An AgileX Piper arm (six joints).
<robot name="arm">
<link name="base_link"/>
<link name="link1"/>
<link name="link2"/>
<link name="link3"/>
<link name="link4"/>
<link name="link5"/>
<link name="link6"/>
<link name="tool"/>
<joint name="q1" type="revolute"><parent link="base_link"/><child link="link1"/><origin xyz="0.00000 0.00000 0.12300" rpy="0.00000 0.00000 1.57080"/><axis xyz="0 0 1"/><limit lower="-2.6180" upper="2.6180"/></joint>
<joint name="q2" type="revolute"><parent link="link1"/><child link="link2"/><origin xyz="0.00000 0.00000 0.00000" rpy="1.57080 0.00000 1.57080"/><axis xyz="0 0 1"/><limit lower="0.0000" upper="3.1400"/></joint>
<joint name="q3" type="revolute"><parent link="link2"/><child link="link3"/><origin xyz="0.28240 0.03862 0.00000" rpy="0.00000 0.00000 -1.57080"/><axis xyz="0 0 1"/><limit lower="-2.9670" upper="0.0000"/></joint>
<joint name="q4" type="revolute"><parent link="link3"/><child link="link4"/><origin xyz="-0.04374 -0.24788 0.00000" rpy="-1.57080 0.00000 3.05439"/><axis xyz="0 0 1"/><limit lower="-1.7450" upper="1.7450"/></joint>
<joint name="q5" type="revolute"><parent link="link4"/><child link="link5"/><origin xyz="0.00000 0.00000 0.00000" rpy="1.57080 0.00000 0.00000"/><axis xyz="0 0 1"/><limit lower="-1.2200" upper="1.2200"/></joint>
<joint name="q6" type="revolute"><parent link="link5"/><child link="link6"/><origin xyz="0.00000 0.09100 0.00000" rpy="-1.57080 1.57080 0.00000"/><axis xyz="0 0 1"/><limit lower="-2.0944" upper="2.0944"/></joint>
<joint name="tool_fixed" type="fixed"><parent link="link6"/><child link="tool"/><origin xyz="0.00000 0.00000 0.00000" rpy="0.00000 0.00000 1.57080"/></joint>
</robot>
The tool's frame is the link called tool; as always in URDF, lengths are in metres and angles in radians.
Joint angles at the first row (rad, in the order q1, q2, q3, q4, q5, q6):
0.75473 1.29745 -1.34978 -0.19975 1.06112 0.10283
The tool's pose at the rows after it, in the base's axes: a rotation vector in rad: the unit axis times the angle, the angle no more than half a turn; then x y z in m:
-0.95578 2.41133 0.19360 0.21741 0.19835 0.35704
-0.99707 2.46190 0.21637 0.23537 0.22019 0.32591
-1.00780 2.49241 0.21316 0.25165 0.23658 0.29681
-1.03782 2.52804 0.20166 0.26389 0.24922 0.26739
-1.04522 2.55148 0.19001 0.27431 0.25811 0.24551
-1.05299 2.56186 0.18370 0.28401 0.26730 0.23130
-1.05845 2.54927 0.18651 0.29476 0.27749 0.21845
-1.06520 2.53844 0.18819 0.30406 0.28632 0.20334
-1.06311 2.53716 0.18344 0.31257 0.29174 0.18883
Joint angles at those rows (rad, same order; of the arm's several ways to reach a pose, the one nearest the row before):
0.75913 1.42042 -1.34977 -0.07376 1.03154 0.02421
0.75913 1.52896 -1.34980 -0.03013 0.97650 -0.00003
0.75915 1.62414 -1.34975 -0.02216 0.91244 0.00000
0.75914 1.71201 -1.34975 -0.01220 0.86865 -0.01409
0.75716 1.78233 -1.35988 -0.01222 0.83390 -0.01407
0.75717 1.84428 -1.39210 -0.01221 0.81727 -0.01618
0.75716 1.90527 -1.42911 -0.01221 0.78367 -0.02301
0.75715 1.96376 -1.45671 -0.01221 0.74542 -0.03020
0.75322 2.01464 -1.47838 -0.01637 0.71521 -0.03022

